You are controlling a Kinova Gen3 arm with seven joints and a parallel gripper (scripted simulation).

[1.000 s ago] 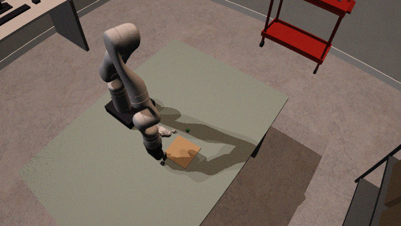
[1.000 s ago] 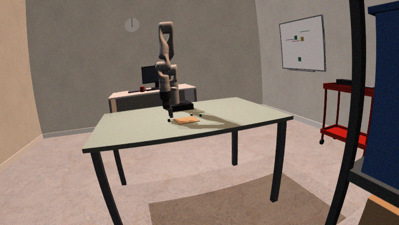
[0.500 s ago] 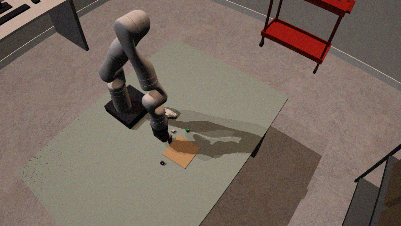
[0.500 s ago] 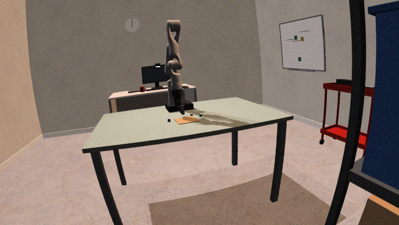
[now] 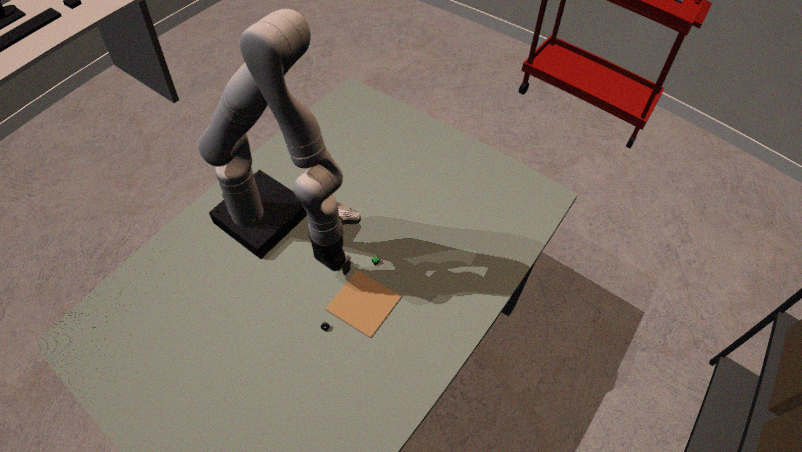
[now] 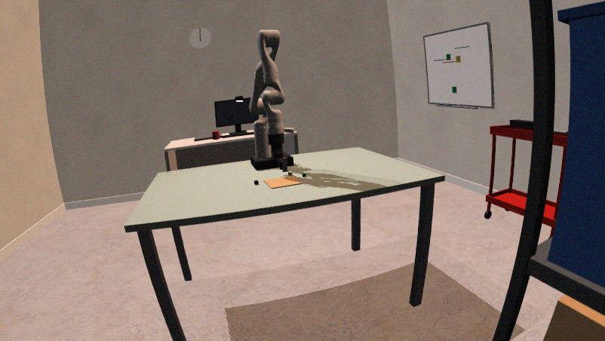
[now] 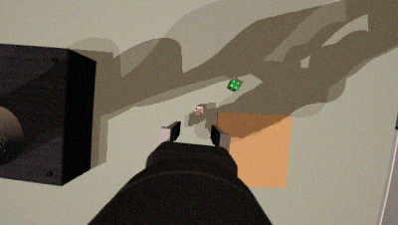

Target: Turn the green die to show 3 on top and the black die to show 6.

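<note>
My gripper is now 30 mm to the right of the white die and 40 mm above it. The rest, counted from my hand: green die 60 mm ahead, 80 mm to the left, 40 mm below; black die 70 mm ahead, 150 mm to the right, 40 mm below; orange mat 110 mm ahead, 40 mm to the right, 40 mm below.
</note>
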